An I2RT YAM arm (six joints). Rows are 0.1 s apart.
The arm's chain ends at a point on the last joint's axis. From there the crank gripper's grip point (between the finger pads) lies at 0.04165 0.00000 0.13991 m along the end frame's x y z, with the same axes.
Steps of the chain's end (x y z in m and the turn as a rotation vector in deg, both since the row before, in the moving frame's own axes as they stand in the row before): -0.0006, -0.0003, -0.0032, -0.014, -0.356, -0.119; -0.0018, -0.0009, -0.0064, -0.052, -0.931, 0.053; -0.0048, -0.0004, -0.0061, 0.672, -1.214, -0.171; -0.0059, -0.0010, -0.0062, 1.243, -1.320, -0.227; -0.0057, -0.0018, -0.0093, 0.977, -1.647, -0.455; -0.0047, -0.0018, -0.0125, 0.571, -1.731, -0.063; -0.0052, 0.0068, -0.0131, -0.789, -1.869, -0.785; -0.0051, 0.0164, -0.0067, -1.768, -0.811, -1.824; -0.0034, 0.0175, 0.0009, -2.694, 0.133, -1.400
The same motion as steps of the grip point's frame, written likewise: -0.0015, -0.0004, -0.0029, -0.014, -0.356, -0.119; -0.0041, -0.0007, -0.0057, -0.052, -0.931, 0.053; -0.0078, -0.0022, -0.0053, 0.672, -1.214, -0.171; -0.0091, -0.0042, -0.0053, 1.243, -1.320, -0.227; -0.0097, -0.0045, -0.0082, 0.977, -1.647, -0.455; -0.0089, -0.0032, -0.0113, 0.571, -1.731, -0.063; -0.0098, 0.0082, -0.0118, -0.789, -1.869, -0.785; -0.0070, 0.0194, -0.0062, -1.768, -0.811, -1.824; -0.0030, 0.0231, 0.0007, -2.694, 0.133, -1.400
